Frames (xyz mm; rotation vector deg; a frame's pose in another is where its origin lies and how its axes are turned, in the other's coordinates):
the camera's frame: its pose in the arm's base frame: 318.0 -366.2 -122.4 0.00 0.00 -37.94
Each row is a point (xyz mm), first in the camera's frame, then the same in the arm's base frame.
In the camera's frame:
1: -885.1 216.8 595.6
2: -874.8 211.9 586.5
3: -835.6 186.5 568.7
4: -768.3 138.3 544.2
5: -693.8 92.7 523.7
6: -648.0 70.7 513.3
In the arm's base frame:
1: -246.7 349.0 473.2
2: -241.6 338.8 464.1
3: -226.3 294.6 446.3
4: -202.9 215.2 421.8
5: -172.2 133.5 401.3
6: -149.6 88.0 390.9

